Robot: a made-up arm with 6 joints.
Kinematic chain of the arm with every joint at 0, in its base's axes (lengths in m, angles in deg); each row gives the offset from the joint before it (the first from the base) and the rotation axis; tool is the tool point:
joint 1: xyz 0 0 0.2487 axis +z
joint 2: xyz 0 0 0 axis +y
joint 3: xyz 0 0 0.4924 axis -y
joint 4: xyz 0 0 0 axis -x
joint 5: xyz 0.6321 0 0 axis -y
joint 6: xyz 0 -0.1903 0 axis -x
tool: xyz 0 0 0
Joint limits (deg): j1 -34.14..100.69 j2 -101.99..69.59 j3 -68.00..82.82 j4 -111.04..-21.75 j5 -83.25..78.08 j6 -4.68..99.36
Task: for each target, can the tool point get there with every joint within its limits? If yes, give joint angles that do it. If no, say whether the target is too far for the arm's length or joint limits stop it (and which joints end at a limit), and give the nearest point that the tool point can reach.
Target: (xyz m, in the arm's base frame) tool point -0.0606 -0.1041 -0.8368
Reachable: no: joint limits stop it (at a limit: joint 1, joint 2) | nearest point 0.1642 -0.1828 -0.1981 | short by 0.682 m
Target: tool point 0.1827 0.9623 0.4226
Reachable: yes | joints 86.24 44.82 42.36 -51.22 14.80 37.41
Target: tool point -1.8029 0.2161 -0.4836
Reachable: no: too far | nearest point -1.1233 0.1346 0.1637 | short by 0.942 m
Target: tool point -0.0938 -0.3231 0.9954
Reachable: yes | joints 57.79 -76.85 14.05 -60.79 43.65 60.41
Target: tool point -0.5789 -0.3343 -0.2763
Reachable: no: joint limits stop it (at a limit: joint 1, joint 2, joint 4) | nearest point -0.1036 -0.1433 -0.0115 | short by 0.577 m
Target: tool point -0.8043 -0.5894 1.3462
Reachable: no: too far | nearest point -0.6154 -0.4510 1.0884 | short by 0.348 m
